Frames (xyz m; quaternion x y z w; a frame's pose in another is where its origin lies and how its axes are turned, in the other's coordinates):
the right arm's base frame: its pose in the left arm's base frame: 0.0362 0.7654 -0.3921 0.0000 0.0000 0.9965 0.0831
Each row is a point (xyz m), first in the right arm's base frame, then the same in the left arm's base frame.
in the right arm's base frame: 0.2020 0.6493 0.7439
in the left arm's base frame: -0.2706 0.1585 0.3518
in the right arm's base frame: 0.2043 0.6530 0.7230
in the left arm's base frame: -0.2734 0.1553 0.3309
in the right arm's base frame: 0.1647 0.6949 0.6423
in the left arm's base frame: -0.2413 0.1074 0.2502
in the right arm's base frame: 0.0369 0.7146 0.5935
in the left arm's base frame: -0.1186 0.0668 0.2014
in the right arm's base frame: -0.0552 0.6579 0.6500
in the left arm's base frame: -0.0183 0.1074 0.2579
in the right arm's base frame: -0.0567 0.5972 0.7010
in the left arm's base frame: -0.0068 0.1671 0.3089
